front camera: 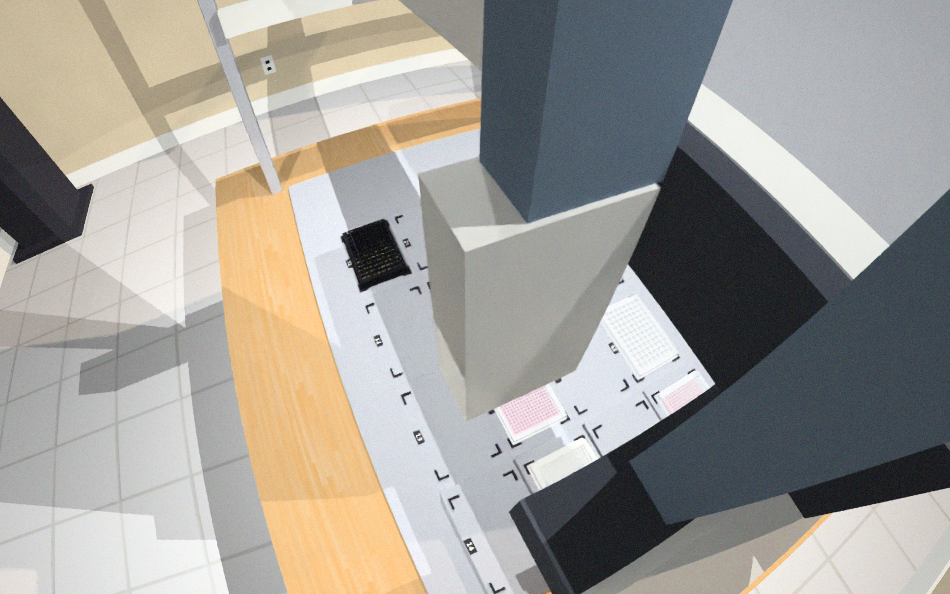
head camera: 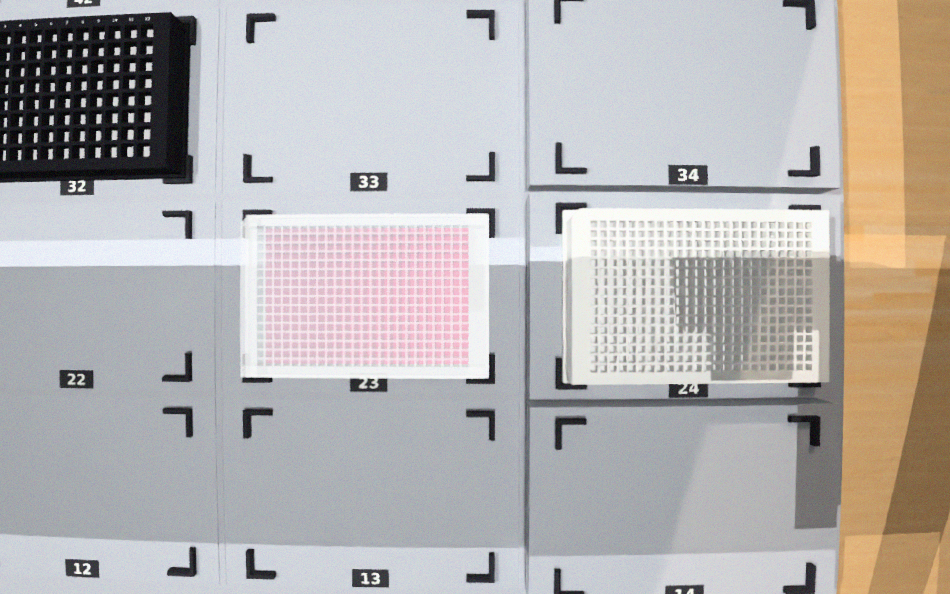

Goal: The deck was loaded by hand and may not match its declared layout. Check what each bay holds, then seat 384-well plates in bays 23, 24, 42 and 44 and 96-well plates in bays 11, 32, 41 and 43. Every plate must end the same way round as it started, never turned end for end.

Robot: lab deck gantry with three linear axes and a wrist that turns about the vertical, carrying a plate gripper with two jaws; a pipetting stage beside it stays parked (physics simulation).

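Places are measured from the robot's base along level axes (x left, y ahead, z down), in centimetres.
Pixels of known places: robot's base at its link origin: (front camera: 342,238).
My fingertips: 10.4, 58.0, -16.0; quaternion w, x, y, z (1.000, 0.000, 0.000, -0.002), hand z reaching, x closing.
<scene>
For each thing: its middle in the pictures, then the offset to it from my fingertips, as dx, dy, dz.
- pink 384-well plate at the middle of its body: (head camera: 365,296) (front camera: 519,392) +4.5, -18.8, +15.2
- off-white 384-well plate at the middle of its body: (head camera: 695,296) (front camera: 579,492) +4.5, -2.4, +13.8
- black 96-well plate at the middle of its body: (head camera: 68,99) +15.2, -35.2, +15.2
- black plate at the middle of its body: (front camera: 373,251) -6.2, -51.6, +15.2
- white 96-well plate at the middle of its body: (front camera: 637,334) +25.9, -18.8, +15.2
- pink plate at the middle of its body: (front camera: 699,417) +25.9, -2.4, +13.8
The gripper's dark housing (front camera: 567,497) is low in the front view, at the deck's near right edge; its jaws are hidden, so their state does not show. A pink 384-well plate (front camera: 530,413) (head camera: 365,297) sits in bay 23. An off-white 384-well plate (front camera: 563,463) (head camera: 700,297) sits in bay 24. A black 96-well plate (head camera: 80,94) is in bay 32, partly in view. In the front view a black plate (front camera: 376,255) sits in bay 11, a white 96-well plate (front camera: 639,334) in bay 43 and a pink plate (front camera: 683,394), partly covered, in bay 44. Bays 41 and 42 are hidden.
A big beige block (front camera: 532,294) under a blue-grey column (front camera: 595,91) blocks the middle of the deck in the front view. A second blue-grey column (front camera: 791,399) crosses the right. Corner marks and labels show for bays 33, 34, 13 and 14. A wooden border (front camera: 280,364) (head camera: 868,350) edges the deck.
</scene>
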